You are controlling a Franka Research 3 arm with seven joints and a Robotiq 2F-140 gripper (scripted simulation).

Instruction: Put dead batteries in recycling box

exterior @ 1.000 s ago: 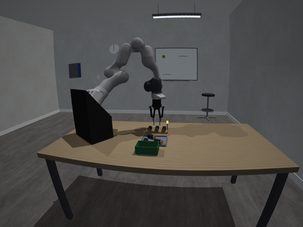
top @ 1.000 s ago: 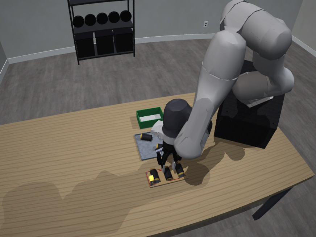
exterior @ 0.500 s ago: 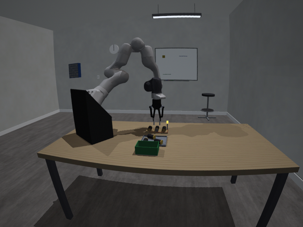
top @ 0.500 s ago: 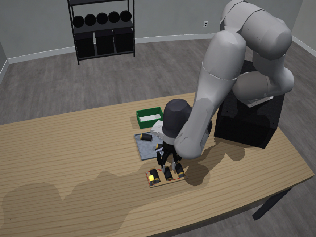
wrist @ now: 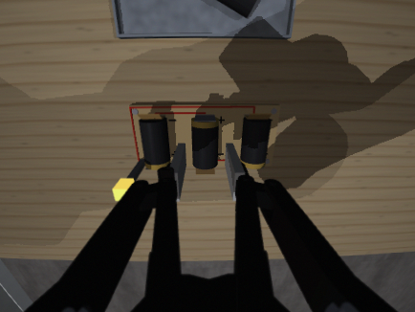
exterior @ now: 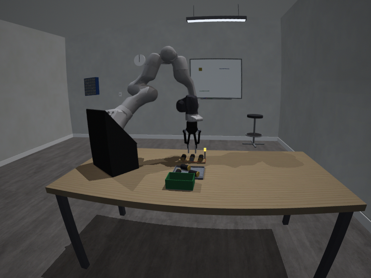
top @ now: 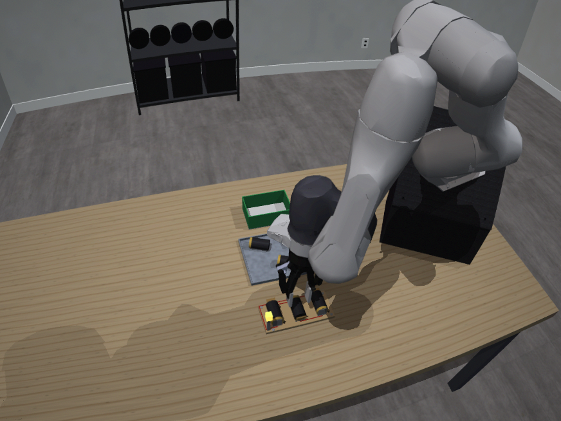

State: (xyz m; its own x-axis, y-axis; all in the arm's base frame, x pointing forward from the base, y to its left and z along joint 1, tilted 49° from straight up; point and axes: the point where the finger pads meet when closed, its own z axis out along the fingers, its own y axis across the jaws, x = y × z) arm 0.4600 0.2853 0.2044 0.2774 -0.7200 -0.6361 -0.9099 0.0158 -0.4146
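The wooden holder board lies 9 cm below my hand. The rest, counted from my hand: grey tray: 20 cm to the right, 9 cm below, 6 cm ahead; bulb: 8 cm ahead, 6 cm to the left, 2 cm below; thin post: 8 cm ahead, 6 cm to the left, 6 cm below.
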